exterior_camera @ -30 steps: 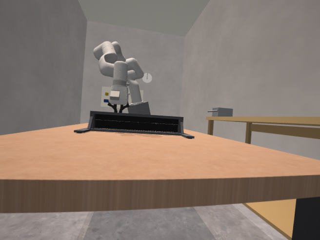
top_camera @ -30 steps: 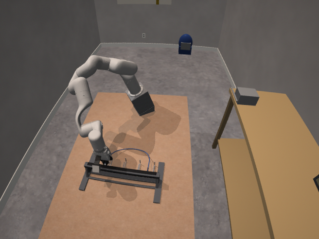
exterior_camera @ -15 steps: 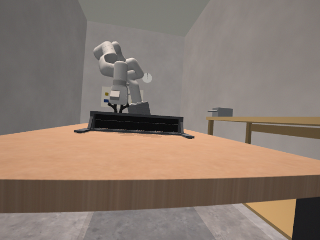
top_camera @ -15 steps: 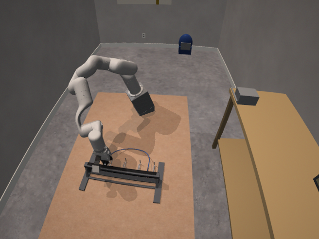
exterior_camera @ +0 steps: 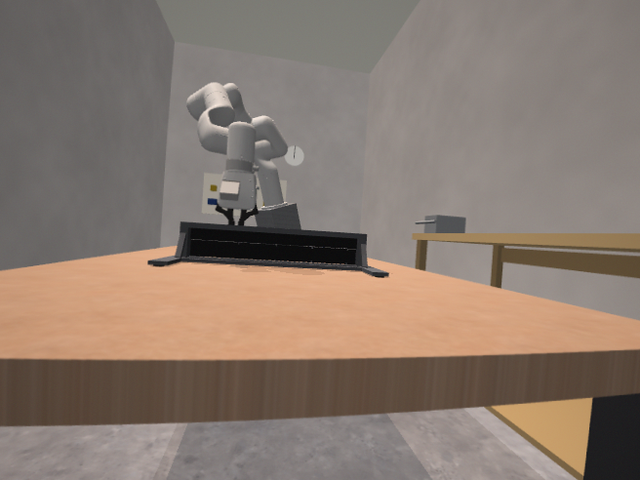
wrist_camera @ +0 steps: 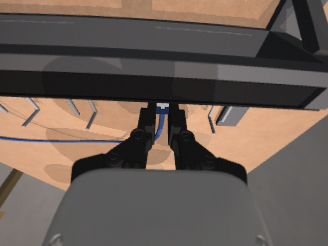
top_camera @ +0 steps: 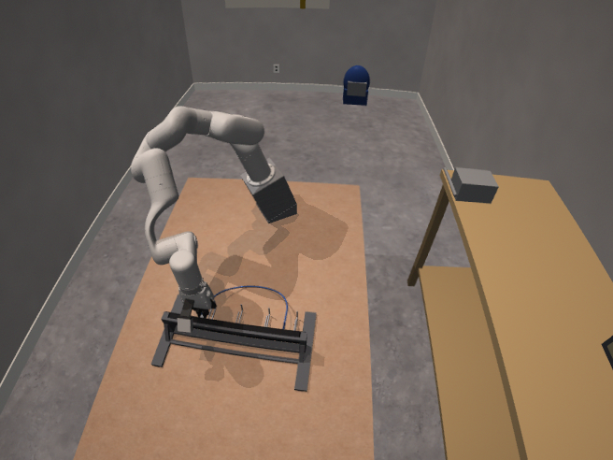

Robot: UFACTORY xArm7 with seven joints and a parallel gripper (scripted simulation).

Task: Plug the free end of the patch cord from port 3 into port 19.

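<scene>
The cord end is 20 mm ahead of my hand and 10 mm below it.
</scene>
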